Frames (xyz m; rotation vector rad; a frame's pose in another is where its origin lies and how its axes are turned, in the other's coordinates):
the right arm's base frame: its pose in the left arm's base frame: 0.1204 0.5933 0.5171 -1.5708 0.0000 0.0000
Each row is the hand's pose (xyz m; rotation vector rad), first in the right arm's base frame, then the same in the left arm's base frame.
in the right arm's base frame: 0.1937 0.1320 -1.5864 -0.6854 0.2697 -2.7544
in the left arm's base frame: 0.3141 -0.9931 0.3851 0.8159 1.8391 2.2384
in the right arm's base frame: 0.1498 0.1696 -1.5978 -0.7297 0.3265 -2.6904
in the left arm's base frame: 0.2702 -1.0045 0.3475 0.9036 1.7739 2.2639
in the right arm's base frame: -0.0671 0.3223 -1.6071 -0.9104 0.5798 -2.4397
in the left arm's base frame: 0.0533 -1.0138 0.1948 1.2061 1.4431 2.3428
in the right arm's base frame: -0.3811 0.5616 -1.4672 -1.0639 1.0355 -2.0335
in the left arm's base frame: -0.2607 -0.8739 -0.0445 1.5109 0.8039 2.4721
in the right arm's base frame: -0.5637 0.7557 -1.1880 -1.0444 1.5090 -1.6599
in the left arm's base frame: -0.4433 -0.5947 -0.2386 1.5633 0.1240 2.6049
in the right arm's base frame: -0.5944 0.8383 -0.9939 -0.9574 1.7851 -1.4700
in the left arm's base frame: -0.4740 -0.4006 -0.3212 1.4719 -0.2598 2.6839
